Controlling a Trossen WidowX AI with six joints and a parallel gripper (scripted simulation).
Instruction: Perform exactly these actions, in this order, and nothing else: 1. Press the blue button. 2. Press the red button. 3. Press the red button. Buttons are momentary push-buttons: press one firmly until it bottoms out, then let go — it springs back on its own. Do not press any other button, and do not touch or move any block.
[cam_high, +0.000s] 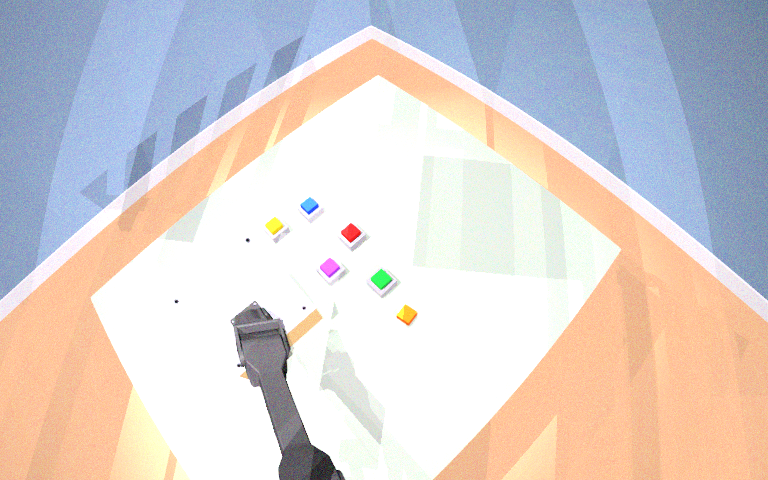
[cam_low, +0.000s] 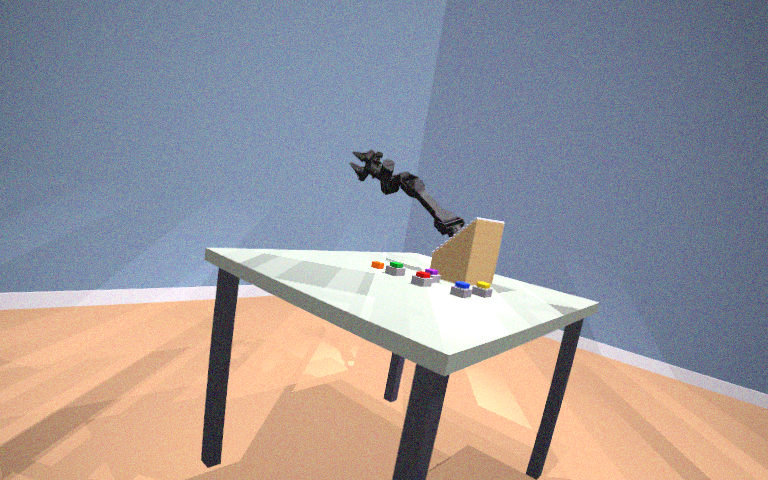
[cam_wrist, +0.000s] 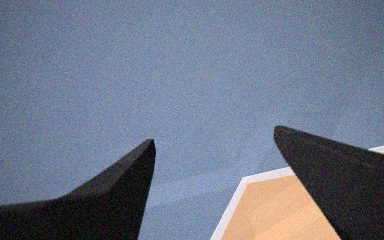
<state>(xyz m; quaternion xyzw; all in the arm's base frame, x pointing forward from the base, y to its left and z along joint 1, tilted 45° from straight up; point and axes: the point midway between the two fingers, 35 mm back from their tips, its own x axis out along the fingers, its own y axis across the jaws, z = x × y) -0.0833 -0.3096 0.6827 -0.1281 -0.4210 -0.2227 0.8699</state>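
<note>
My gripper tip is now 32 cm short of the blue button, 92 cm to the right of it and 38 cm above it. Also, from my gripper tip: purple button: 26 cm ahead, 76 cm to the left, 38 cm below; then green button: 32 cm ahead, 66 cm to the left, 38 cm below; then orange block: 31 cm ahead, 57 cm to the left, 40 cm below.
</note>
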